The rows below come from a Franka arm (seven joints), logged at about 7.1 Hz.
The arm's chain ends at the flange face. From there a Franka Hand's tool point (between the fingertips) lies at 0.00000 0.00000 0.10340 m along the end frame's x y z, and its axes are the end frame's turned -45 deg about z.
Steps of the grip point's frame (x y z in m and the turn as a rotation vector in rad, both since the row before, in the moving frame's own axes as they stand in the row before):
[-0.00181, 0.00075, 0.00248, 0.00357, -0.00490, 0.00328]
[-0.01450, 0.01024, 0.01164, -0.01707, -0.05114, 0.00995]
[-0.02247, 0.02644, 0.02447, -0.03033, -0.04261, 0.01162]
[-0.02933, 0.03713, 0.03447, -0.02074, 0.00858, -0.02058]
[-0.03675, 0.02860, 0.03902, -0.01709, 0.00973, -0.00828]
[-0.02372, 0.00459, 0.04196, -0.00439, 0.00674, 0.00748]
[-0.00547, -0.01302, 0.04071, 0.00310, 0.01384, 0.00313]
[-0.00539, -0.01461, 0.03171, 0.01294, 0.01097, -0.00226]
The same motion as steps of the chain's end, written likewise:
[-0.00013, 0.00171, 0.00248, -0.00094, -0.00599, 0.00328]
[-0.00050, 0.01252, 0.01179, -0.04823, -0.02409, 0.00995]
[0.00374, 0.02926, 0.02461, -0.05158, -0.00868, 0.01162]
[0.00336, 0.04613, 0.03450, -0.00860, 0.02073, -0.02058]
[-0.00773, 0.04568, 0.03904, -0.00520, 0.01896, -0.00828]
[-0.01434, 0.02019, 0.04196, 0.00166, 0.00787, 0.00748]
[-0.01386, -0.00410, 0.04072, 0.01198, 0.00759, 0.00313]
[-0.01400, -0.00477, 0.03172, 0.01691, -0.00139, -0.00226]

